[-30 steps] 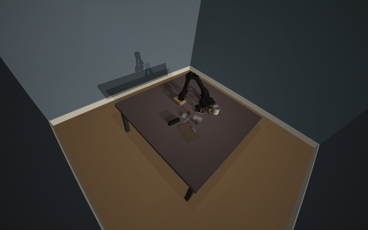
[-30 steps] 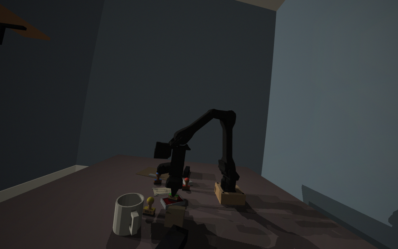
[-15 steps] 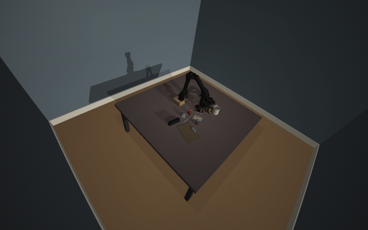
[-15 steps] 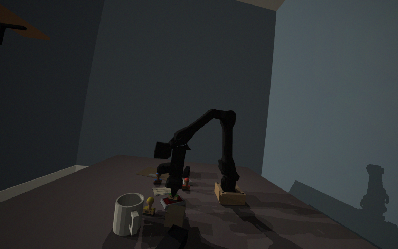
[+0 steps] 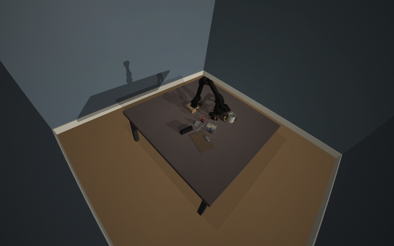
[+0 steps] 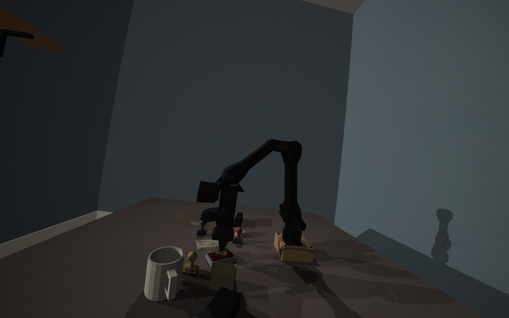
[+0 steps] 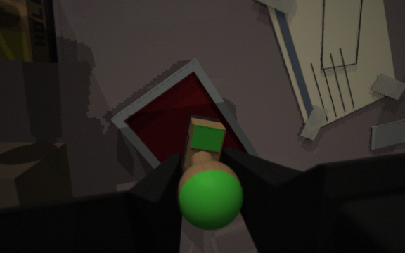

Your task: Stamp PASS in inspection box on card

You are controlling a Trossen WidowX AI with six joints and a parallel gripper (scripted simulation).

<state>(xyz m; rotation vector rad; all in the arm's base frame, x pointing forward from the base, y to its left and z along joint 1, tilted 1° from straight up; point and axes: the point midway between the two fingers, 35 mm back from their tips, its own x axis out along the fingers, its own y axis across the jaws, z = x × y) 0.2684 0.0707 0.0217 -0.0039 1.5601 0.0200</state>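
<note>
The dark red ink pad is 3 cm below my gripper tip. The rest, counted from my gripper tip: tan box: 2 cm behind, 11 cm to the left, 1 cm below; green-knobbed PASS stamp: right at my gripper tip; yellow-knobbed stamp: 8 cm ahead, 8 cm to the left, 2 cm below.
</note>
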